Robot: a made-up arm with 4 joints. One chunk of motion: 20 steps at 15 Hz.
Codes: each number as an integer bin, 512 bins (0 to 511) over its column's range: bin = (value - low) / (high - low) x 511, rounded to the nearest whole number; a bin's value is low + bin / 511 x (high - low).
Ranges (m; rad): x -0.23..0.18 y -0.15..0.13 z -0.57..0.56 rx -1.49..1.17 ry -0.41..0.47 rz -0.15..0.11
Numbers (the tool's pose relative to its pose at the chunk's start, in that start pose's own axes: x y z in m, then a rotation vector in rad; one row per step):
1: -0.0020 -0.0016 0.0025 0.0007 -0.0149 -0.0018
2: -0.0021 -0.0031 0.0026 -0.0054 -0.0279 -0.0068
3: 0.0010 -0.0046 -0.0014 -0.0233 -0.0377 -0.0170
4: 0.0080 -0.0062 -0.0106 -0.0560 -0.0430 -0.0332
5: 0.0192 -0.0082 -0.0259 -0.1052 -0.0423 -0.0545
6: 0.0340 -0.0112 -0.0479 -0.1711 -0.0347 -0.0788
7: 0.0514 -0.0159 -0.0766 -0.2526 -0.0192 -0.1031
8: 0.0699 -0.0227 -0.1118 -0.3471 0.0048 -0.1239
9: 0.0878 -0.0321 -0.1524 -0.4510 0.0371 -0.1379
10: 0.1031 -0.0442 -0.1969 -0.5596 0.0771 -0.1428
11: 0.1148 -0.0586 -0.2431 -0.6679 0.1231 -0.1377
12: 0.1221 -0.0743 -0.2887 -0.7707 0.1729 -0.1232
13: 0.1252 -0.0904 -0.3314 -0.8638 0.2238 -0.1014
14: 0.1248 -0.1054 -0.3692 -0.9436 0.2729 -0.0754
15: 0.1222 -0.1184 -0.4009 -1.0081 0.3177 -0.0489
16: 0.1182 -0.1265 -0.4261 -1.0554 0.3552 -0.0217
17: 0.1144 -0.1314 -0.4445 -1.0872 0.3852 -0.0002
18: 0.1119 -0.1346 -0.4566 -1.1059 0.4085 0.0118
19: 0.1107 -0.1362 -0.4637 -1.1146 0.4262 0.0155
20: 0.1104 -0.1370 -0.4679 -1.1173 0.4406 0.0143
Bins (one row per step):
1: 284 271 259 286 229 291
2: 284 268 259 285 222 281
3: 288 265 257 282 216 261
4: 297 262 253 275 213 230
5: 311 259 246 266 214 188
6: 329 253 236 253 218 140
7: 351 245 223 238 227 92
8: 374 232 207 220 241 51
9: 396 215 189 200 260 24
10: 415 193 169 179 283 14
11: 430 167 148 158 310 24
12: 439 138 127 138 338 53
13: 443 109 108 120 368 96
14: 442 81 91 105 397 147
15: 439 58 76 93 423 199
16: 434 43 65 83 444 252
17: 429 34 57 77 462 294
18: 426 28 51 74 475 318
19: 425 25 48 72 486 325
20: 424 24 46 72 494 323

